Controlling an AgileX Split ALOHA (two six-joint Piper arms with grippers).
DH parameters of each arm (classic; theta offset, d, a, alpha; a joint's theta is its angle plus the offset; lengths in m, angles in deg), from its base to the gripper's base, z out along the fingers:
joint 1: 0 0.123 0 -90
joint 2: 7.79 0 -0.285 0
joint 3: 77.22 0 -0.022 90
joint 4: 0 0.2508 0 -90
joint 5: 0 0 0.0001 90
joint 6: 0 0.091 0 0
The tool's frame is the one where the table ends.
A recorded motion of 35 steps. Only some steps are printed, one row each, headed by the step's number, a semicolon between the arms.
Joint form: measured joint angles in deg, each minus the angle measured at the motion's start. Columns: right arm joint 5, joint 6, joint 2, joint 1, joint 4, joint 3; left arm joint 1, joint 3, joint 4, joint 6, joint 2, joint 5.
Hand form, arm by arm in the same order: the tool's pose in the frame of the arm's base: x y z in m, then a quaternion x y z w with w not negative. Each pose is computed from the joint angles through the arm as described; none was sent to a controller.
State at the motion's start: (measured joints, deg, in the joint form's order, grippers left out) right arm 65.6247 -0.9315 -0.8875 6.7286 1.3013 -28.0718; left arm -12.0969 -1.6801 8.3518 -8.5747 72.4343 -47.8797
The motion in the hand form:
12: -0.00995 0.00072 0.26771 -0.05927 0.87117 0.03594 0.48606; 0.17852 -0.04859 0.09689 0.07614 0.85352 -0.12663 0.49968
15: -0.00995 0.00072 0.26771 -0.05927 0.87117 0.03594 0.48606; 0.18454 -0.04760 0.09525 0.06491 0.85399 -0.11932 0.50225
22: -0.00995 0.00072 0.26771 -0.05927 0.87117 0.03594 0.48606; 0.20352 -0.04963 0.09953 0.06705 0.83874 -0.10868 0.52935
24: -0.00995 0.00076 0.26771 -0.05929 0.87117 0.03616 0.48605; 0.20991 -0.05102 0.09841 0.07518 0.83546 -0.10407 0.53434
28: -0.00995 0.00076 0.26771 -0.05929 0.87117 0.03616 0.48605; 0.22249 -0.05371 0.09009 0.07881 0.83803 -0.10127 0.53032
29: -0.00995 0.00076 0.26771 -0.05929 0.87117 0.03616 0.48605; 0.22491 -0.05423 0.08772 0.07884 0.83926 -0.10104 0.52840
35: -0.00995 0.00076 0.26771 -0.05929 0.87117 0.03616 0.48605; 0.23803 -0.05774 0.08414 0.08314 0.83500 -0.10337 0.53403
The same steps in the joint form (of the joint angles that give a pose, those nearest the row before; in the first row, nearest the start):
12: 0.00 0.00 0.00 0.00 0.00 0.00; 0.00 -2.26 -1.32 -0.13 29.53 -17.18
15: 0.00 0.00 0.00 0.00 0.00 0.00; 0.00 -3.42 -2.88 -0.13 30.57 -17.19
22: 0.00 0.00 0.00 0.00 0.00 0.00; 0.00 -7.14 -4.27 1.53 31.25 -17.41
24: 0.00 0.00 0.00 0.00 0.03 0.00; 0.00 -8.50 -4.28 2.66 32.33 -17.68
28: 0.00 0.00 0.00 0.00 0.03 0.00; 0.00 -11.40 -4.27 3.15 35.84 -17.68
29: 0.00 0.00 0.00 0.00 0.03 0.00; 0.00 -12.00 -4.27 3.15 36.70 -17.68
35: 0.00 0.00 0.00 0.00 0.03 0.00; 0.00 -14.98 -3.79 3.28 38.87 -17.68

